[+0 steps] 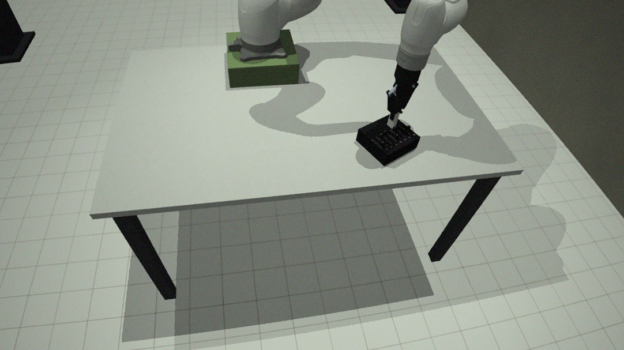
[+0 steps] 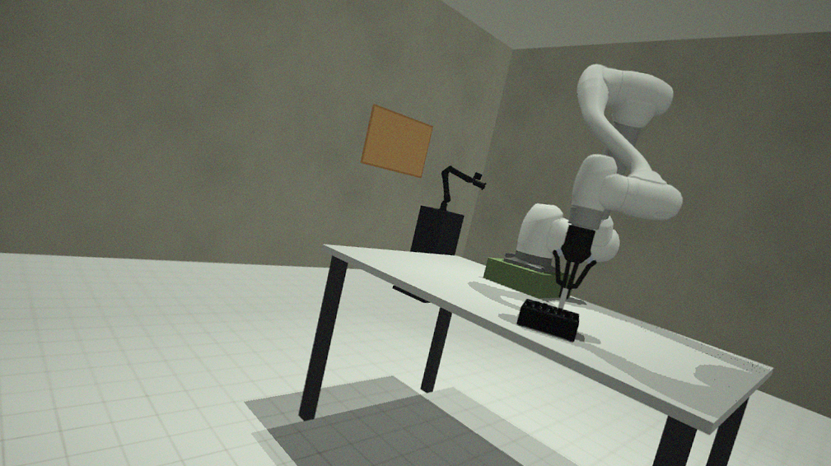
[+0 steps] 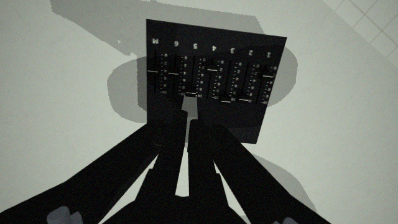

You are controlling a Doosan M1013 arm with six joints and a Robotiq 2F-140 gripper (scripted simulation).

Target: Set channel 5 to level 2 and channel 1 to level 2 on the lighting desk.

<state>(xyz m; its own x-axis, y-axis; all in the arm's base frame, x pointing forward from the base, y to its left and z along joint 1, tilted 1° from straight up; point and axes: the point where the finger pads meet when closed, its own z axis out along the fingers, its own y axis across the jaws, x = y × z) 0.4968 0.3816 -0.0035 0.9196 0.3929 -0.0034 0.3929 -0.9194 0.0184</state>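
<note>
Right now the channel 6 fader cap is 40 mm to the left of my hand, 30 mm below it and 30 mm ahead of it. Also, from my hand: channel 3 fader cap (40 mm to the right, 30 mm below, 30 mm ahead); channel 5 fader cap (30 mm below, 20 mm ahead, 10 mm to the left); channel 4 fader cap (50 mm ahead, 30 mm below).
</note>
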